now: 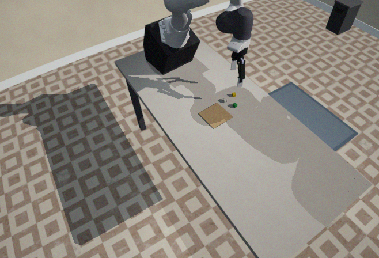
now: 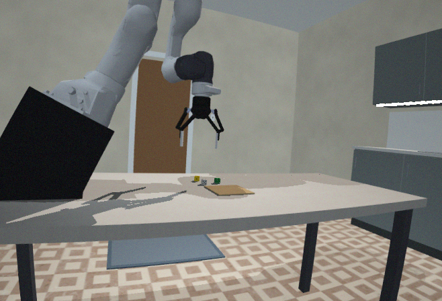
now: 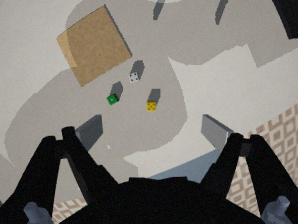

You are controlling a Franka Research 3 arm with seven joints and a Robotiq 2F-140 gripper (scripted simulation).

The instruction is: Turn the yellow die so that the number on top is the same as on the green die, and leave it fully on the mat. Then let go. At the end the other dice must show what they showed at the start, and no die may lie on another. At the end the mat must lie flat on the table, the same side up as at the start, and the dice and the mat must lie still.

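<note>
Right now my hand is 14 cm above the yellow die. From my hand the other things lie so: green die 8 cm ahead, 4 cm to the right, 14 cm below; then tan mat 10 cm ahead, 17 cm to the right, 15 cm below; then white die 2 cm ahead, 7 cm to the right, 14 cm below.
</note>
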